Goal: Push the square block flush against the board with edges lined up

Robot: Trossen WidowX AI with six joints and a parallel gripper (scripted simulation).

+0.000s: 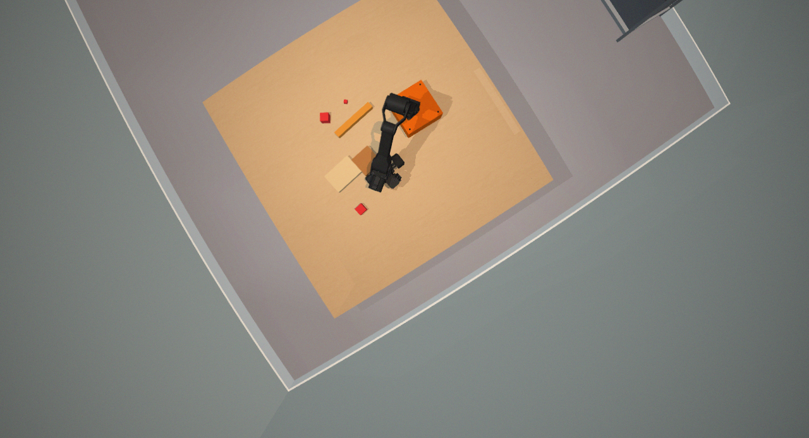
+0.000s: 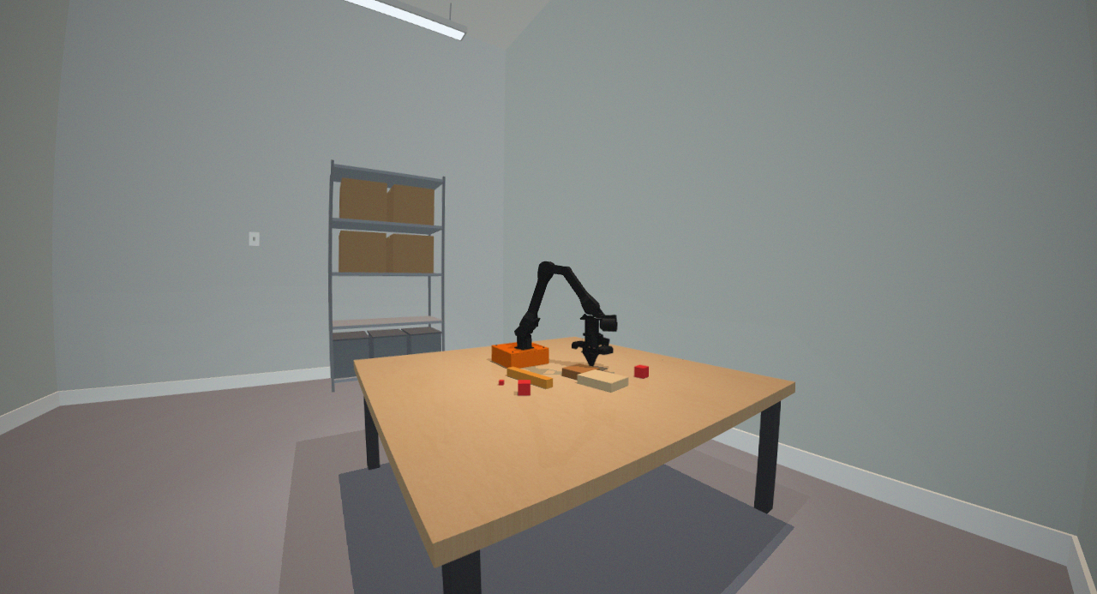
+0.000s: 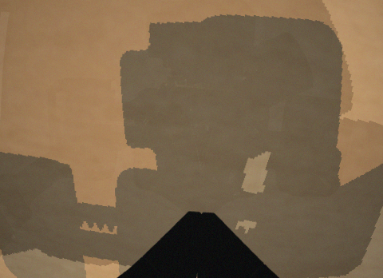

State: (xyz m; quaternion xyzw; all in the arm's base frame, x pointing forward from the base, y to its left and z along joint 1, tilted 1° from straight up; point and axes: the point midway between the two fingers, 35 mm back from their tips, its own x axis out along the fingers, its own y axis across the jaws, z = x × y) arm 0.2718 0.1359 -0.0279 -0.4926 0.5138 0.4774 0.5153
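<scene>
Now: gripper tip 100 mm to the left of the brown square block, 30 mm short of it and 10 mm below it. Also, from my gripper tip: tiny red cube: 400 mm to the right, 90 mm behind; pale slab: 160 mm ahead, 130 mm to the right, 10 mm above; long orange board: 300 mm to the right, 50 mm behind, 10 mm above.
</scene>
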